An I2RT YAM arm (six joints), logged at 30 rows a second.
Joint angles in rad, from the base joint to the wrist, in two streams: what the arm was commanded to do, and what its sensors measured. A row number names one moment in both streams.
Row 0, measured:
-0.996, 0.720, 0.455, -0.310, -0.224, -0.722
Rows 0 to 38, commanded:
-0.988, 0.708, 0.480, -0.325, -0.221, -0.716
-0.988, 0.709, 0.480, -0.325, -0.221, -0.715
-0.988, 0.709, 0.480, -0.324, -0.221, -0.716
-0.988, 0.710, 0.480, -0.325, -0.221, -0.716
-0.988, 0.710, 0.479, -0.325, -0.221, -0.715
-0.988, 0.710, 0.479, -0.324, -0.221, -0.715
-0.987, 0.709, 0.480, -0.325, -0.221, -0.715
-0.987, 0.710, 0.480, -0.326, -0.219, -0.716
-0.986, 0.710, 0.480, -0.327, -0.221, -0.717
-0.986, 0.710, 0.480, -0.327, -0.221, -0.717
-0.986, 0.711, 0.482, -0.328, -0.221, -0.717
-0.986, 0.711, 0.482, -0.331, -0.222, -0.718
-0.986, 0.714, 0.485, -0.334, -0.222, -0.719
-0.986, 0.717, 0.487, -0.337, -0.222, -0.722
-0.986, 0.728, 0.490, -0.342, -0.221, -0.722
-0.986, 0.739, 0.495, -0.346, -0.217, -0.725
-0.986, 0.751, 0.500, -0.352, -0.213, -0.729
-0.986, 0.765, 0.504, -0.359, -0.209, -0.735
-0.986, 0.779, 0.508, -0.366, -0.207, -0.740
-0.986, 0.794, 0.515, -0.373, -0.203, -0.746
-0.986, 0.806, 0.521, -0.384, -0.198, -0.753
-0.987, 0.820, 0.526, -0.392, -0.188, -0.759
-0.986, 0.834, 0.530, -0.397, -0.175, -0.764
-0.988, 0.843, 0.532, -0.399, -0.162, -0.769
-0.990, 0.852, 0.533, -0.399, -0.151, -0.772
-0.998, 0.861, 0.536, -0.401, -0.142, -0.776
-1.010, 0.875, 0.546, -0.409, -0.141, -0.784
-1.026, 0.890, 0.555, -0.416, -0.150, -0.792
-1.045, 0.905, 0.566, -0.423, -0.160, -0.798
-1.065, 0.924, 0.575, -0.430, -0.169, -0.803
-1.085, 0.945, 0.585, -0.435, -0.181, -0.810
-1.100, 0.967, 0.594, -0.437, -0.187, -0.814
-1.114, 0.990, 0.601, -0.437, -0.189, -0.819
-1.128, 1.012, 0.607, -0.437, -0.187, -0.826
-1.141, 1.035, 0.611, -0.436, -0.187, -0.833
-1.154, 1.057, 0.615, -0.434, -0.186, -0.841
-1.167, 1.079, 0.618, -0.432, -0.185, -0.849
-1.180, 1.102, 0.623, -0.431, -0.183, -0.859
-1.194, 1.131, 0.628, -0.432, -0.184, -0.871
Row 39, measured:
-1.155, 1.063, 0.598, -0.405, -0.178, -0.826
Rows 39 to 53, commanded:
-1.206, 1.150, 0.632, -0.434, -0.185, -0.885
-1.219, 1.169, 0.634, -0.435, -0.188, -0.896
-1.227, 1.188, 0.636, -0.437, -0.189, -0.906
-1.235, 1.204, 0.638, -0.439, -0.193, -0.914
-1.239, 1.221, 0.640, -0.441, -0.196, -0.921
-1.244, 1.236, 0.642, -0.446, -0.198, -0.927
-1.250, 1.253, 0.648, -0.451, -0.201, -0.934
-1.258, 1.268, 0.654, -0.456, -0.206, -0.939
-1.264, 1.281, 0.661, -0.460, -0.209, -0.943
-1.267, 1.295, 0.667, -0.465, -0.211, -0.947
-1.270, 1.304, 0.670, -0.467, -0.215, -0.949
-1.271, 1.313, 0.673, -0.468, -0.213, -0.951
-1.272, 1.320, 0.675, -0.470, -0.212, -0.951
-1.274, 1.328, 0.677, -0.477, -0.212, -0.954
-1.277, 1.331, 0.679, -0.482, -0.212, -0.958
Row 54, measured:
-1.263, 1.309, 0.652, -0.440, -0.192, -0.929
